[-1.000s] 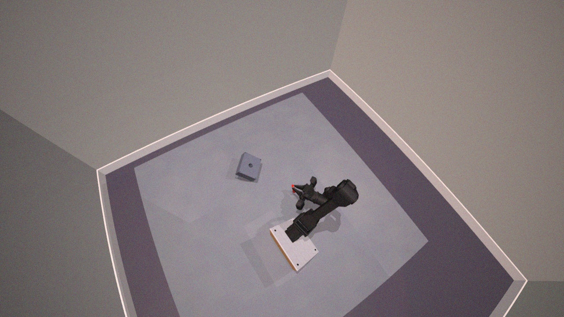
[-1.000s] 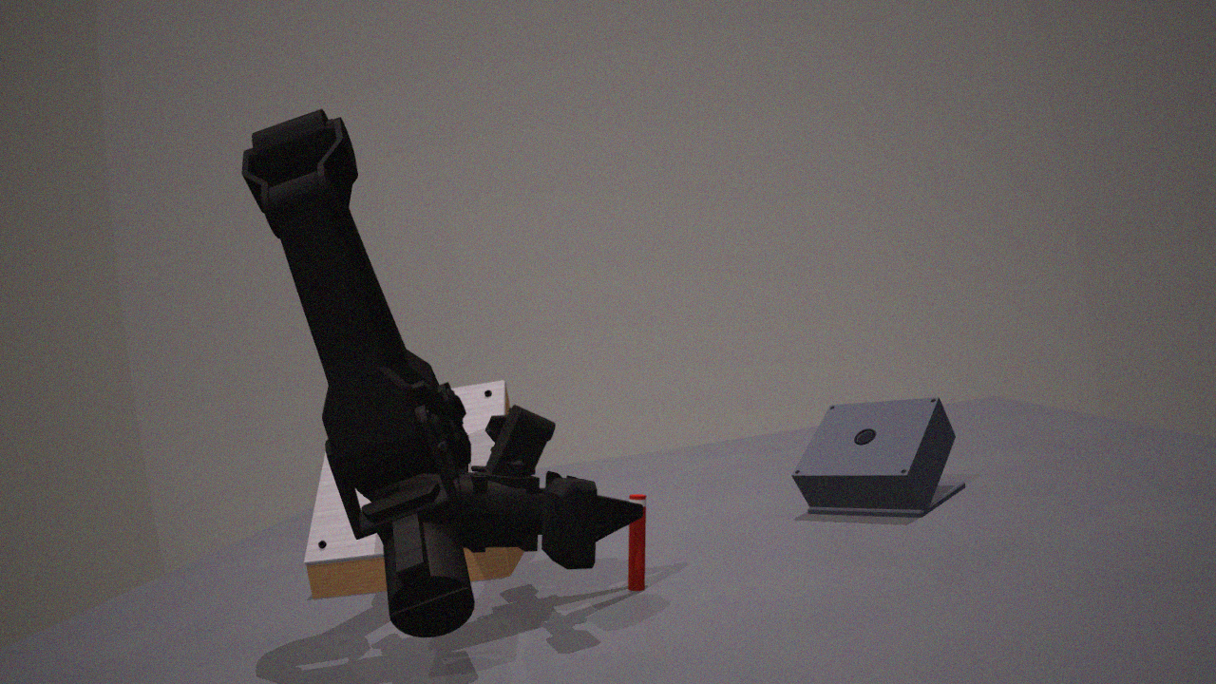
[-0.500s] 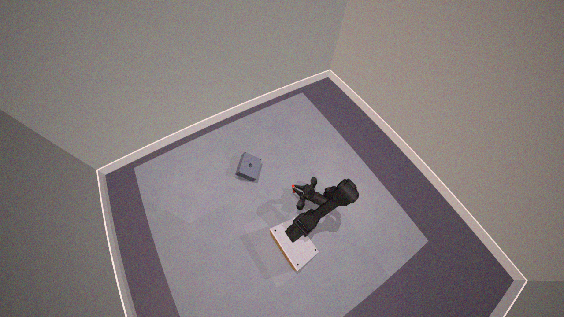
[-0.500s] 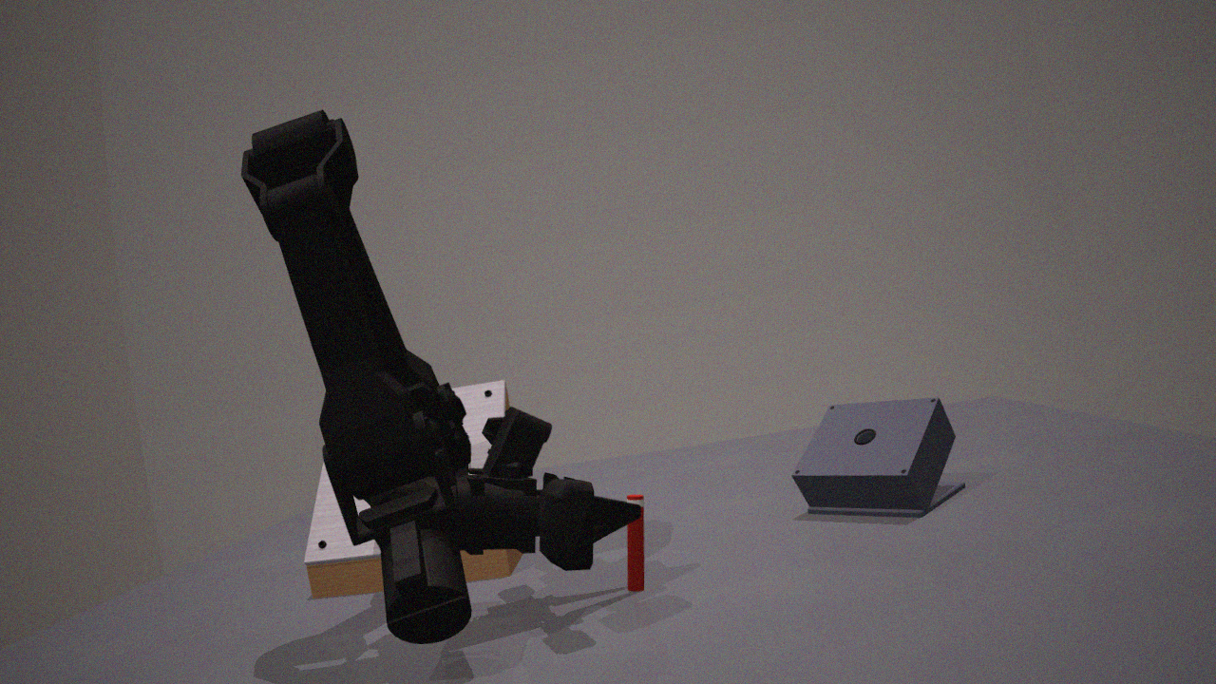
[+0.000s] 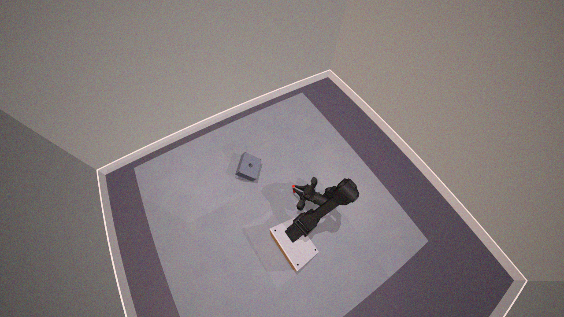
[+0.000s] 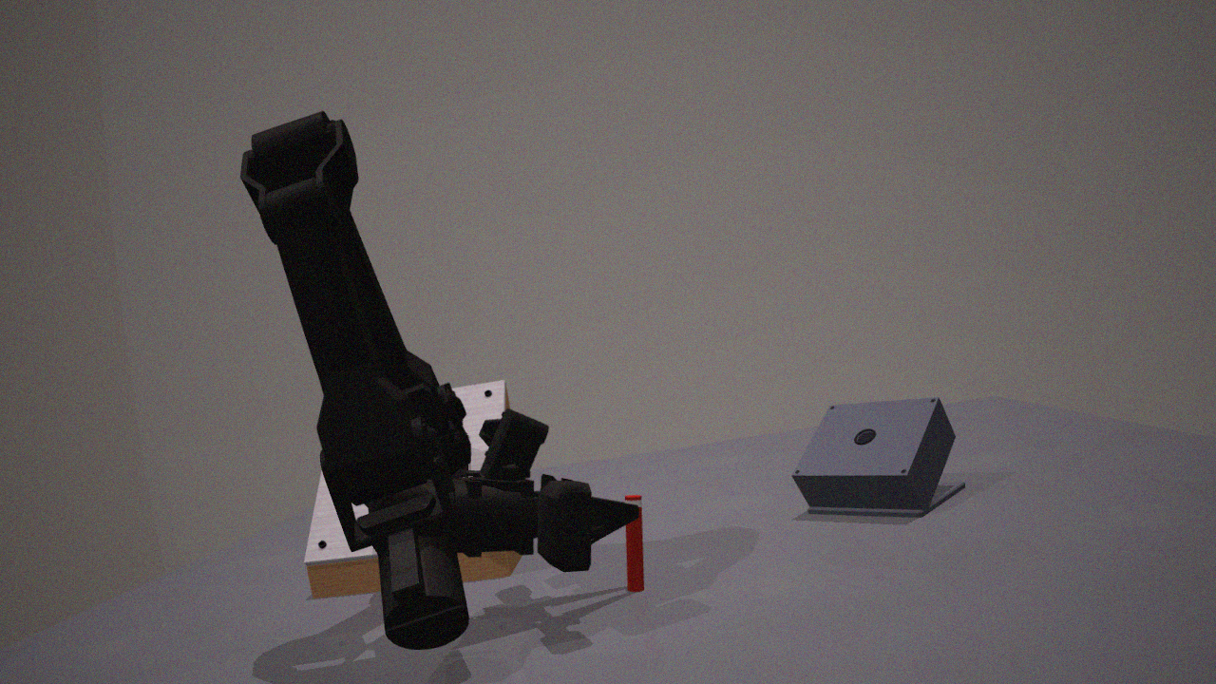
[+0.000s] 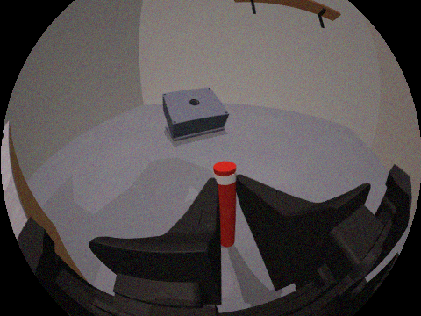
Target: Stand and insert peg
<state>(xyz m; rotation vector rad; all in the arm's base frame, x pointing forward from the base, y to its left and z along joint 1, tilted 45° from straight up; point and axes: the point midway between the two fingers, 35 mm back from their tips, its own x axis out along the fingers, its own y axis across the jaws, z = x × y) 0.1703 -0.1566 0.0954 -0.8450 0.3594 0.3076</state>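
Now: gripper tip 10 mm above the red peg. Round my gripper tip: grey sloped panel 250 mm ahead, 140 mm to the left, 20 mm below.
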